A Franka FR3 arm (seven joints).
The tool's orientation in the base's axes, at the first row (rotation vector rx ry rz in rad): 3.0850 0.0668 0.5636
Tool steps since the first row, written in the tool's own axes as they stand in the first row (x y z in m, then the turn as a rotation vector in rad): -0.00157 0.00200 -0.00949 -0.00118 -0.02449 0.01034; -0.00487 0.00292 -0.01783 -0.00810 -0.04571 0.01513; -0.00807 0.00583 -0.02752 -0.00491 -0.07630 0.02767; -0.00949 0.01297 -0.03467 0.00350 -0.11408 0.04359
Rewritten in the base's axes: -0.00474 -0.00209 0.00835 0.00155 0.02445 -0.01039; -0.01073 -0.00318 0.01499 -0.00410 0.04537 -0.01758; -0.01703 -0.00625 0.02296 0.00206 0.07610 -0.02856; -0.02059 -0.01346 0.02924 0.01400 0.11425 -0.04095
